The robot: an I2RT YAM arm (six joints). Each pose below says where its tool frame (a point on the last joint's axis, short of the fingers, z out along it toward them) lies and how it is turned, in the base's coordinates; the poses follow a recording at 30 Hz.
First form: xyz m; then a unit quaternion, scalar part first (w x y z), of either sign.
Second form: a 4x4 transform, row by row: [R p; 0 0 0 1], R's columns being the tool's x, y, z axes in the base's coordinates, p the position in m. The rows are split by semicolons. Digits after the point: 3 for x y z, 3 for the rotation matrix.
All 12 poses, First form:
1: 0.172 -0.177 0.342 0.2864 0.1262 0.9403 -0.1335
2: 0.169 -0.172 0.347 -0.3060 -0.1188 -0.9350 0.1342
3: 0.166 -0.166 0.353 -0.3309 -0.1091 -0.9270 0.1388
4: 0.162 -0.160 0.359 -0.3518 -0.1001 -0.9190 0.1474
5: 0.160 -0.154 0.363 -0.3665 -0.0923 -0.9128 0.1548
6: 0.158 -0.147 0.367 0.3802 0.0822 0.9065 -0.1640
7: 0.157 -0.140 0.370 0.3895 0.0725 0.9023 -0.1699
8: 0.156 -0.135 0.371 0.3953 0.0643 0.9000 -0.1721
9: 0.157 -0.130 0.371 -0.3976 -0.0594 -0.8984 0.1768
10: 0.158 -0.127 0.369 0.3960 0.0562 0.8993 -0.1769
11: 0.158 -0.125 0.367 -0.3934 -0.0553 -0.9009 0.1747
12: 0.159 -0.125 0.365 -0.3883 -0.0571 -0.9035 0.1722
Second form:
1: -0.804 0.314 0.505 0.172; 0.161 0.932 -0.323 -0.177; -0.572 -0.179 -0.800 0.342; 0 0 0 1
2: -0.784 0.304 0.540 0.169; 0.140 0.936 -0.324 -0.172; -0.604 -0.178 -0.777 0.347; 0 0 0 1
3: -0.757 0.294 0.583 0.166; 0.110 0.938 -0.330 -0.166; -0.644 -0.185 -0.742 0.353; 0 0 0 1
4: -0.732 0.288 0.617 0.162; 0.080 0.937 -0.341 -0.160; -0.676 -0.200 -0.709 0.359; 0 0 0 1
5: -0.714 0.282 0.641 0.160; 0.055 0.935 -0.350 -0.154; -0.698 -0.215 -0.683 0.363; 0 0 0 1
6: -0.697 0.274 0.662 0.158; 0.024 0.933 -0.360 -0.147; -0.716 -0.235 -0.657 0.367; 0 0 0 1
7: -0.686 0.263 0.678 0.157; -0.002 0.932 -0.363 -0.140; -0.728 -0.250 -0.639 0.370; 0 0 0 1
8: -0.679 0.252 0.689 0.156; -0.020 0.932 -0.361 -0.135; -0.734 -0.259 -0.628 0.371; 0 0 0 1
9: -0.677 0.247 0.693 0.157; -0.034 0.930 -0.365 -0.130; -0.735 -0.270 -0.621 0.371; 0 0 0 1
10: -0.680 0.241 0.692 0.158; -0.039 0.931 -0.363 -0.127; -0.732 -0.274 -0.624 0.369; 0 0 0 1
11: -0.684 0.237 0.690 0.158; -0.038 0.933 -0.358 -0.125; -0.728 -0.271 -0.629 0.367; 0 0 0 1
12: -0.692 0.237 0.682 0.159; -0.031 0.934 -0.356 -0.125; -0.721 -0.267 -0.639 0.365; 0 0 0 1
